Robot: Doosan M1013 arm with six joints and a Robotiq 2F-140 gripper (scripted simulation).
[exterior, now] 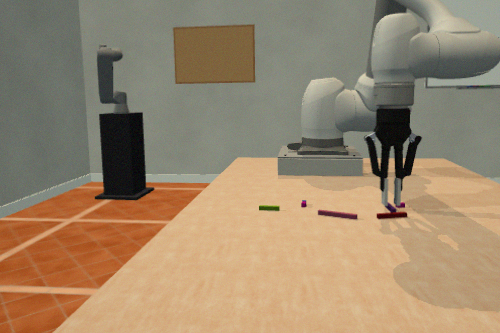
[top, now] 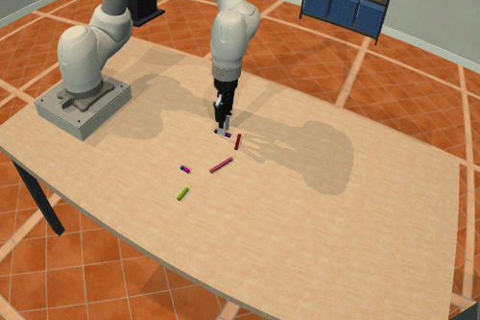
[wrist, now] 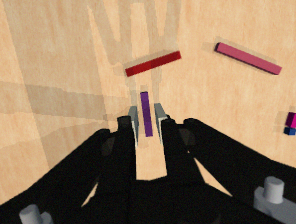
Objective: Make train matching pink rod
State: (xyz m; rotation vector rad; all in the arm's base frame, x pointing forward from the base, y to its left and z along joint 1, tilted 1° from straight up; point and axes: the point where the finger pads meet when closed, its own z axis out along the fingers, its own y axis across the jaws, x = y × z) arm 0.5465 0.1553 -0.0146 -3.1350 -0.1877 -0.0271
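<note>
The purple rod is 4 cm below my hand. The rest, counted from my hand: pink rod: 13 cm to the right, 7 cm ahead, 4 cm below; red rod: 6 cm ahead, 4 cm below, 1 cm to the right; blue rod: 21 cm to the right, 4 cm below, 3 cm behind.
</note>
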